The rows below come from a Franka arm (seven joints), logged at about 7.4 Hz.
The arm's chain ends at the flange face. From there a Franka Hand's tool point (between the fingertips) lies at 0.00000 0.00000 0.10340 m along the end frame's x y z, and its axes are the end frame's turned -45 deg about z.
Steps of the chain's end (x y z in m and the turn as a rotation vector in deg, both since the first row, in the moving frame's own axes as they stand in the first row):
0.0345 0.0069 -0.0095 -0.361 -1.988 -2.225
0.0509 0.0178 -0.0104 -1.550 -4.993 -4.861
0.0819 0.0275 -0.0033 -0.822 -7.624 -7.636
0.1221 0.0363 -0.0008 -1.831 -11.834 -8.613
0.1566 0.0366 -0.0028 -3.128 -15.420 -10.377
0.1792 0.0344 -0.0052 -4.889 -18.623 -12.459
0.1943 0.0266 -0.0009 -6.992 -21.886 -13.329
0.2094 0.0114 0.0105 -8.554 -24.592 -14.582
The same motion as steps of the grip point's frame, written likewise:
0.0165 0.0273 -0.0096 1.150 -1.661 -2.225
0.0149 0.0445 -0.0108 2.435 -4.627 -4.861
0.0272 0.0694 -0.0042 4.810 -5.972 -7.636
0.0425 0.1007 -0.0030 7.073 -9.663 -8.613
0.0602 0.1233 -0.0067 8.692 -13.115 -10.377
0.0713 0.1372 -0.0110 9.711 -16.625 -12.459
0.0809 0.1421 -0.0091 10.532 -20.420 -13.329
0.0971 0.1418 0.0001 11.341 -23.438 -14.582

